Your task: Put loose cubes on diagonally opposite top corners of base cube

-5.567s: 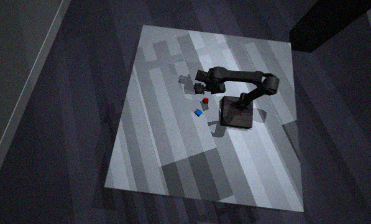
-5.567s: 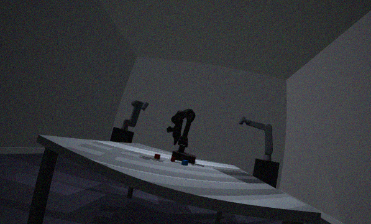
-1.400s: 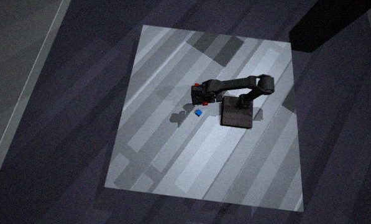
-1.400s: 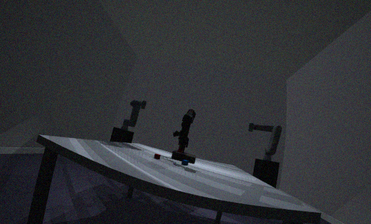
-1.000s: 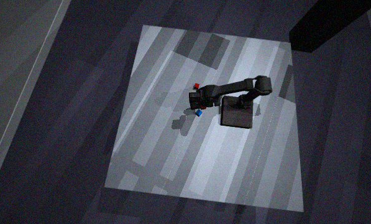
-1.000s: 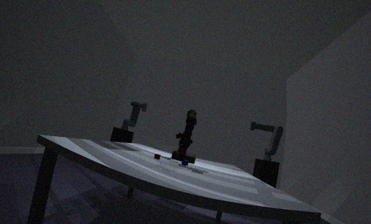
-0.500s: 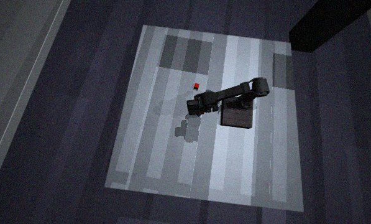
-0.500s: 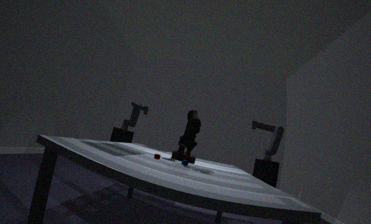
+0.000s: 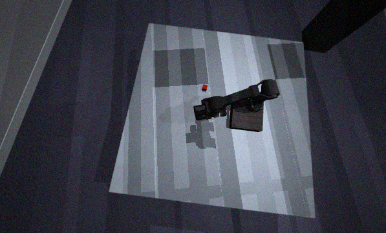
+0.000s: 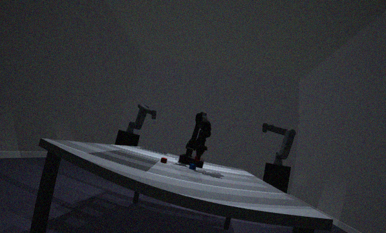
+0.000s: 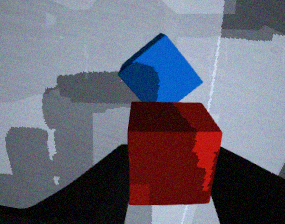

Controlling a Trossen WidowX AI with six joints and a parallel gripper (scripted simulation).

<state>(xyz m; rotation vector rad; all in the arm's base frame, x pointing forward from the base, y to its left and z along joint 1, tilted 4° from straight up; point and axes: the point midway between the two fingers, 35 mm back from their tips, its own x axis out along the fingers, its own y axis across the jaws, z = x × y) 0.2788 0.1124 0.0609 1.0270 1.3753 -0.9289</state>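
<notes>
My gripper tip is now 10 mm short of the blue cube, 20 mm to the left of it and 60 mm above it. From my gripper tip the other things lie so: red cube: 50 mm ahead, 230 mm to the right, 60 mm below.
</notes>
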